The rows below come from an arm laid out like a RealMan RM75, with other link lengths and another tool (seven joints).
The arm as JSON. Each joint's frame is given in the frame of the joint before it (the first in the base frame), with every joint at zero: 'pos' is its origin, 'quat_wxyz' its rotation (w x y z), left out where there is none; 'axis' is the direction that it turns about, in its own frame. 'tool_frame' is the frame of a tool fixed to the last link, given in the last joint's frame.
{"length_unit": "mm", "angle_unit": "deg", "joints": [
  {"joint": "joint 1", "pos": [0.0, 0.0, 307.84], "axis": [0.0, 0.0, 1.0]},
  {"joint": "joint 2", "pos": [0.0, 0.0, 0.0], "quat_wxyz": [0.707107, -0.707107, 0.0, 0.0], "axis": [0.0, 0.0, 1.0]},
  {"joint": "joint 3", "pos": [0.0, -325.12, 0.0], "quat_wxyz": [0.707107, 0.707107, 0.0, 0.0], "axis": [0.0, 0.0, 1.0]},
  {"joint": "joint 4", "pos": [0.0, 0.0, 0.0], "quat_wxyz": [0.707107, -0.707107, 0.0, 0.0], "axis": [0.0, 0.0, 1.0]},
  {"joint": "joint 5", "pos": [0.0, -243.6, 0.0], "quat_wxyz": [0.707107, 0.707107, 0.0, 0.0], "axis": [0.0, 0.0, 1.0]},
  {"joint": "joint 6", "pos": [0.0, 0.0, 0.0], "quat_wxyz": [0.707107, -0.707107, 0.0, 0.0], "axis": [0.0, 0.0, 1.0]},
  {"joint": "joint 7", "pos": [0.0, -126.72, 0.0], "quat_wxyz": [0.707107, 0.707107, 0.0, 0.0], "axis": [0.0, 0.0, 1.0]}
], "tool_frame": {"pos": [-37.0, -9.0, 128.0], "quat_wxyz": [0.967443, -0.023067, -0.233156, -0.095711]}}
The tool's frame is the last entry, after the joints.
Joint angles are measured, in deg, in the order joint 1, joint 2, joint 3, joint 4, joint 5, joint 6, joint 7. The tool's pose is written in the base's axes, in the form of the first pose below.
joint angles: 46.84 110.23 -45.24 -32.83 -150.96 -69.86 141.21
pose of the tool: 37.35, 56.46, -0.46, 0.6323, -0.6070, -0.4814, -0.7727, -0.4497, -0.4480
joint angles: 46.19 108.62 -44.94 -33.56 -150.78 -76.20 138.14
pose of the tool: 37.48, 54.61, 0.34, 0.6405, -0.6333, -0.4344, -0.7671, -0.5005, -0.4013
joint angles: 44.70 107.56 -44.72 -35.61 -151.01 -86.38 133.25
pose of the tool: 37.31, 50.82, 0.61, 0.6536, -0.6690, -0.3538, -0.7568, -0.5797, -0.3020
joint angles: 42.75 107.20 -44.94 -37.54 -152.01 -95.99 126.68
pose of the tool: 37.37, 46.24, 0.57, 0.6836, -0.6823, -0.2592, -0.7283, -0.6608, -0.1813
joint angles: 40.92 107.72 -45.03 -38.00 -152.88 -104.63 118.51
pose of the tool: 36.85, 41.17, -0.25, 0.7157, -0.6729, -0.1869, -0.6868, -0.7267, -0.0138
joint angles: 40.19 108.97 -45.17 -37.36 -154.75 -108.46 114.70
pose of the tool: 36.64, 38.00, -1.47, 0.7235, -0.6762, -0.1392, -0.6712, -0.7361, 0.0871
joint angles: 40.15 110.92 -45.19 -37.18 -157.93 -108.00 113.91
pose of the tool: 37.09, 36.74, -3.04, 0.7299, -0.6771, -0.0940, -0.6693, -0.7358, 0.1034
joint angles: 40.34 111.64 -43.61 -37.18 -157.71 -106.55 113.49
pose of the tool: 36.65, 37.49, -3.66, 0.7333, -0.6670, -0.1316, -0.6608, -0.7448, 0.0930
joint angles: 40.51 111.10 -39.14 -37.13 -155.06 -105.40 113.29
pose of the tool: 35.47, 39.61, -2.93, 0.7117, -0.6568, -0.2492, -0.6634, -0.7451, 0.0690
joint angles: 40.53 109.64 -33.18 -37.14 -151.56 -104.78 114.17
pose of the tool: 34.32, 42.32, -0.76, 0.6577, -0.6414, -0.3950, -0.6872, -0.7257, 0.0340
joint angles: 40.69 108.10 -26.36 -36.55 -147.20 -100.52 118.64
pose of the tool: 33.92, 46.68, 2.26, 0.5516, -0.6085, -0.5705, -0.7587, -0.6503, -0.0400
